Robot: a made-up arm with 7 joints. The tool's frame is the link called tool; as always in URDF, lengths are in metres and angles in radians.
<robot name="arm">
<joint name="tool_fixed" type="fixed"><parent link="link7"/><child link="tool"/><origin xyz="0 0 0" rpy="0 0 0"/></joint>
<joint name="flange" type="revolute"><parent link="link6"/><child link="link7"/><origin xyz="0 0.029 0" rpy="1.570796 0 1.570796"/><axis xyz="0 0 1"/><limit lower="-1.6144" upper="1.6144" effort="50" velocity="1.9"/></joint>
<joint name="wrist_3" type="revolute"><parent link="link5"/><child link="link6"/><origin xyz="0 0 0.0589" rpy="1.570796 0 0"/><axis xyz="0 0 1"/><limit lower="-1.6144" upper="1.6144" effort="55" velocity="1.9"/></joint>
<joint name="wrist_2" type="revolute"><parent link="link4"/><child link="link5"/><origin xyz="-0.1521 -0.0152 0.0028" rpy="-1.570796 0 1.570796"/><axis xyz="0 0 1"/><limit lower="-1.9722" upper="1.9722" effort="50" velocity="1.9"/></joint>
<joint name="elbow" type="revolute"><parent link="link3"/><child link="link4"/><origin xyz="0 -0.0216 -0.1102" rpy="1.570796 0 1.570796"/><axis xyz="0 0 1"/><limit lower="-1.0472" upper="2.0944" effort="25" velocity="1.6"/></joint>
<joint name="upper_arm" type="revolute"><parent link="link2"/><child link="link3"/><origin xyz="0.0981 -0.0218 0" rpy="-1.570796 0 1.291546"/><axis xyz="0 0 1"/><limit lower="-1.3" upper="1.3" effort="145" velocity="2.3"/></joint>
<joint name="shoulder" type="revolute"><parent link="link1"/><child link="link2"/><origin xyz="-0.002 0.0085 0.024" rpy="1.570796 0 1.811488"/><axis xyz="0 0 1"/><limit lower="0" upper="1.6" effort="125" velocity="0.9"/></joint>
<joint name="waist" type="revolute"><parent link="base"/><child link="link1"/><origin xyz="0 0 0" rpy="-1.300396 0.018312 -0.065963"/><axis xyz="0 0 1"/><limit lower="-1.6" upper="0.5" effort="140" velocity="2.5"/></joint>
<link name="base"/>
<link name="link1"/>
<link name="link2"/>
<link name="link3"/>
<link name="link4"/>
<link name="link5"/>
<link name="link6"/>
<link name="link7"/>
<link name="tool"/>
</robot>
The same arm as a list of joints. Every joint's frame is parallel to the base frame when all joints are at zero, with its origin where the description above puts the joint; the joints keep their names.
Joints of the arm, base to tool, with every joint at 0 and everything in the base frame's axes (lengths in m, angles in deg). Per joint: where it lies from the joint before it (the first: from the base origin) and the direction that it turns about. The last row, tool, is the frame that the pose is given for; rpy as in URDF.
waist: origin 0.0000 0.0000 0.0000 axis 0.068403 0.961235 0.26711
shoulder: origin -0.0004 0.0255 -0.0017 axis 0.968889 -0.0002 -0.247497
upper_arm: origin -0.0248 0.0061 -0.0972 axis 0.247497 -0.0001 0.968889
elbow: origin -0.0063 0.0000 -0.1121 axis 0.0002 1 0
wrist_2: origin 0.1436 0.0028 -0.0524 axis 0.968889 -0.0002 -0.247497
wrist_3: origin 0.0571 0.0000 -0.0146 axis 0.0002 1 0
flange: origin 0.0281 0.0000 -0.0072 axis 0.247497 -0.0001 0.968889
tool: origin 0.0000 0.0000 0.0000 rpy 0.00 14.33 -0.01
Joint limits (deg, base to tool): -91.67..28.65 0.00..91.67 -74.48..74.48 -60.00..120.00 -113.00..113.00 -92.50..92.50 -92.50..92.50

